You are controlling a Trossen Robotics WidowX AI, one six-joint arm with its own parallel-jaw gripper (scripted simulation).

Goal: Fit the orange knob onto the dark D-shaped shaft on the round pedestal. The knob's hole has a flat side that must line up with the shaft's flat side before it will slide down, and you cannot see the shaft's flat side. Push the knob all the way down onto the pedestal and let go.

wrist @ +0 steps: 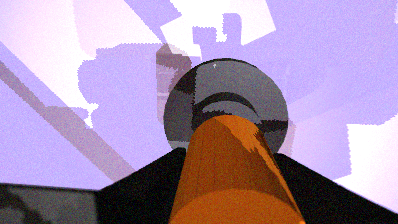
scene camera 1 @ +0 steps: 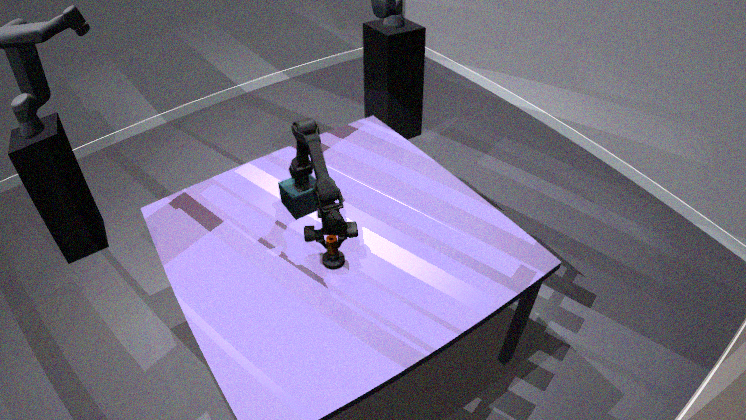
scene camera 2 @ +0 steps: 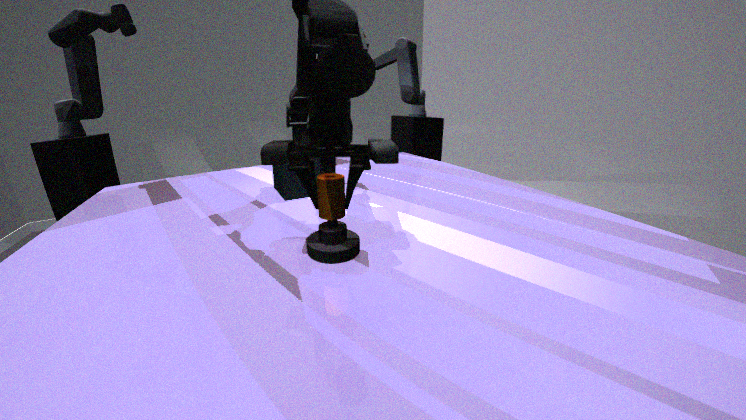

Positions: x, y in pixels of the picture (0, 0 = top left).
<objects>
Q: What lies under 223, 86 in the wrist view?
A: A pedestal.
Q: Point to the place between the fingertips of my gripper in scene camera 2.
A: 331, 208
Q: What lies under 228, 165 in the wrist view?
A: An orange knob.
</objects>
